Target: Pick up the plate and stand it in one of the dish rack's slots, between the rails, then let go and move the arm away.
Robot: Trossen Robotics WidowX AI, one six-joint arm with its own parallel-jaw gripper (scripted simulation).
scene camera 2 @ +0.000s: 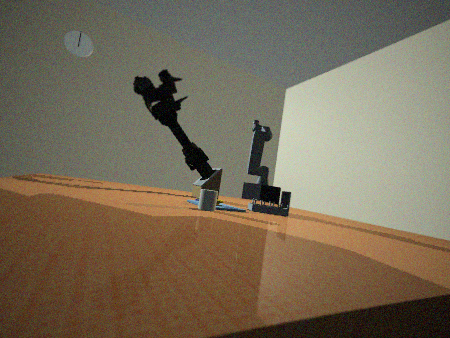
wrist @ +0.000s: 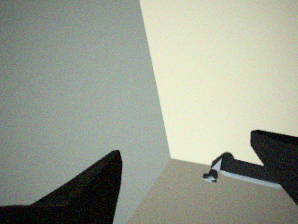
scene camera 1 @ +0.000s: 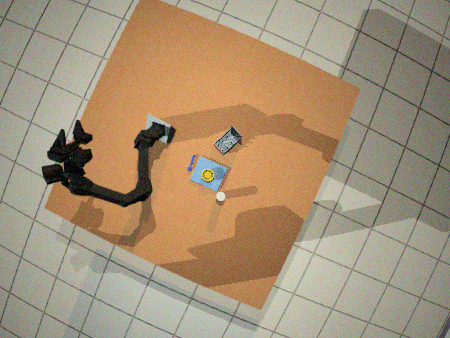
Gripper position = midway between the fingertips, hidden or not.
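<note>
My gripper (scene camera 1: 70, 124), also (wrist: 185, 147): open, holding nothing.
</note>
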